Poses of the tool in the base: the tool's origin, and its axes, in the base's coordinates. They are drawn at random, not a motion.
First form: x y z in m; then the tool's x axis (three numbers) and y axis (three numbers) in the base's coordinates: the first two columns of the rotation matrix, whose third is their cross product.
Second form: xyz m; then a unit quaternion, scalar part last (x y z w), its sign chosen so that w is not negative. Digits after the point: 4 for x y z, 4 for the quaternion.
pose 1, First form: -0.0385 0.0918 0.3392 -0.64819 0.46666 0.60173 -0.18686 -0.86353 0.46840
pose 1, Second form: -0.0385 0.0918 0.3392 0.3770 0.1856 0.8886 0.1839
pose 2, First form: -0.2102 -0.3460 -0.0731 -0.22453 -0.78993 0.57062 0.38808 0.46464 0.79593
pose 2, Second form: -0.2102 -0.3460 -0.0731 0.1648 -0.6097 -0.4904 0.6005
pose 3, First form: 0.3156 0.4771 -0.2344 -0.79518 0.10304 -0.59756 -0.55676 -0.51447 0.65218
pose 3, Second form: 0.3156 0.4771 -0.2344 -0.2514 0.4512 0.8331 0.1980
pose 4, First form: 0.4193 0.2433 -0.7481 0.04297 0.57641 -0.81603 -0.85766 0.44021 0.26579
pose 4, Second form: 0.4193 0.2433 -0.7481 -0.1496 0.4701 0.5075 0.7065
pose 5, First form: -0.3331 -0.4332 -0.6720 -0.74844 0.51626 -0.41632 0.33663 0.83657 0.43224
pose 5, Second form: -0.3331 -0.4332 -0.6720 0.2318 0.9199 0.1673 0.2684
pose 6, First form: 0.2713 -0.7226 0.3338 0.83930 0.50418 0.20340 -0.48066 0.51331 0.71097
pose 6, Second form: 0.2713 -0.7226 0.3338 0.4040 0.0146 0.2831 0.8697
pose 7, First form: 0.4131 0.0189 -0.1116 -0.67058 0.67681 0.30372 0.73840 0.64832 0.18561
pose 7, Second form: 0.4131 0.0189 -0.1116 -0.3923 -0.9019 -0.1481 0.1040
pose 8, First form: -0.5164 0.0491 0.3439 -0.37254 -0.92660 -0.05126 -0.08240 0.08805 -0.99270
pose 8, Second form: -0.5164 0.0491 0.3439 -0.4027 0.6264 -0.5421 0.3893
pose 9, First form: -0.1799 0.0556 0.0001 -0.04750 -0.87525 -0.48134 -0.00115 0.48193 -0.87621
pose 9, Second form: -0.1799 0.0556 0.0001 -0.3516 0.6232 -0.3680 0.5938
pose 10, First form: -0.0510 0.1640 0.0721 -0.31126 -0.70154 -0.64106 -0.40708 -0.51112 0.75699
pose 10, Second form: -0.0510 0.1640 0.0721 0.5758 -0.4813 -0.6511 0.1131
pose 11, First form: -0.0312 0.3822 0.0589 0.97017 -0.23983 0.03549 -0.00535 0.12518 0.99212
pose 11, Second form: -0.0312 0.3822 0.0589 0.6567 -0.0933 -0.0788 0.7442
